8 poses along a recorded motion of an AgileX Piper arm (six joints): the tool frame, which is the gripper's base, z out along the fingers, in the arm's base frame.
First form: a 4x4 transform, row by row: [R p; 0 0 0 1], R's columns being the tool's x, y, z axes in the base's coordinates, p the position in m. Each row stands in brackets.
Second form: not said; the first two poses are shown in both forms.
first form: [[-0.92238, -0.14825, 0.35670, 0.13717], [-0.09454, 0.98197, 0.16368, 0.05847], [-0.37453, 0.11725, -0.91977, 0.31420], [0, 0, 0, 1]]
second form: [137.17, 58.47, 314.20], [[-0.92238, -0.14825, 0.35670], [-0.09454, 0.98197, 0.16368], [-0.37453, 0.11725, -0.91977]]
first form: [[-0.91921, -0.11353, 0.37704, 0.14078], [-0.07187, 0.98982, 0.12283, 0.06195], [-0.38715, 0.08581, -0.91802, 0.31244], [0, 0, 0, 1]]
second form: [140.78, 61.95, 312.44], [[-0.91921, -0.11353, 0.37704], [-0.07187, 0.98982, 0.12283], [-0.38715, 0.08581, -0.91802]]
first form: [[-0.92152, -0.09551, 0.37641, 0.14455], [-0.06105, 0.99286, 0.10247, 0.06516], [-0.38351, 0.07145, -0.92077, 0.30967], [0, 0, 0, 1]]
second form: [144.55, 65.16, 309.67], [[-0.92152, -0.09551, 0.37641], [-0.06105, 0.99286, 0.10247], [-0.38351, 0.07145, -0.92077]]
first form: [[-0.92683, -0.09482, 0.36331, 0.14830], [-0.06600, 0.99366, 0.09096, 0.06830], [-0.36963, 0.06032, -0.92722, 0.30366], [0, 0, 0, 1]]
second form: [148.30, 68.30, 303.66], [[-0.92683, -0.09482, 0.36331], [-0.06600, 0.99366, 0.09096], [-0.36963, 0.06032, -0.92722]]
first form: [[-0.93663, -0.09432, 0.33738, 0.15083], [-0.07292, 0.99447, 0.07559, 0.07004], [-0.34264, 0.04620, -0.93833, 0.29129], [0, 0, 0, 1]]
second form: [150.83, 70.04, 291.29], [[-0.93663, -0.09432, 0.33738], [-0.07292, 0.99447, 0.07559], [-0.34264, 0.04620, -0.93833]]
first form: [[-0.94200, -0.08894, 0.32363, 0.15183], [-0.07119, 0.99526, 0.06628, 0.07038], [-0.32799, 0.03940, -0.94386, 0.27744], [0, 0, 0, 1]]
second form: [151.83, 70.38, 277.44], [[-0.94200, -0.08894, 0.32363], [-0.07119, 0.99526, 0.06628], [-0.32799, 0.03940, -0.94386]]
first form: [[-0.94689, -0.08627, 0.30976, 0.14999], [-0.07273, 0.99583, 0.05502, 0.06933], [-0.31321, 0.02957, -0.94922, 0.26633], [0, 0, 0, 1]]
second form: [149.99, 69.33, 266.33], [[-0.94689, -0.08627, 0.30976], [-0.07273, 0.99583, 0.05502], [-0.31321, 0.02957, -0.94922]]
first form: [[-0.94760, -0.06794, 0.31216, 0.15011], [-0.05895, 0.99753, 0.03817, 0.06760], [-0.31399, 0.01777, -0.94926, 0.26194], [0, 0, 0, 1]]
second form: [150.11, 67.60, 261.94], [[-0.94760, -0.06794, 0.31216], [-0.05895, 0.99753, 0.03817], [-0.31399, 0.01777, -0.94926]]
